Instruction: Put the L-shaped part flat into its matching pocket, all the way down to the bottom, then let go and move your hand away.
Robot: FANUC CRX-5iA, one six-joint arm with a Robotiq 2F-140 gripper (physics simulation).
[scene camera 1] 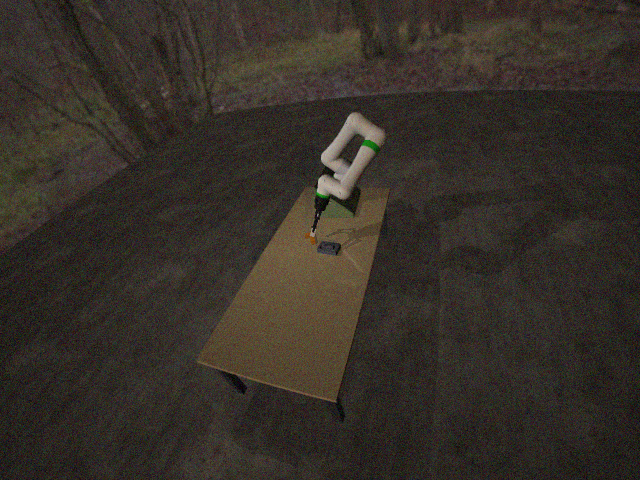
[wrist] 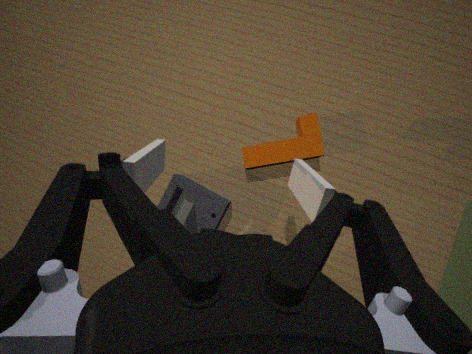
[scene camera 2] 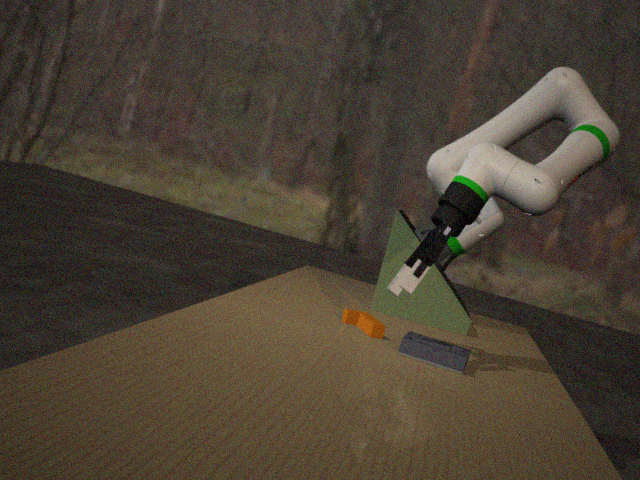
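Note:
The orange L-shaped part lies on the table, beside and apart from the pocket block. The dark grey block has a recess in its top; in the wrist view my gripper's body hides its lower part. My gripper is open with nothing between its pale fingertips. It hangs above the table. In the wrist view the L-shaped part is just beyond the right fingertip, and the block shows low between the fingers.
A green wedge-shaped panel stands on the table behind the block, near the arm's base. The wooden table carries these things. Shadows of the arm fall beside the block.

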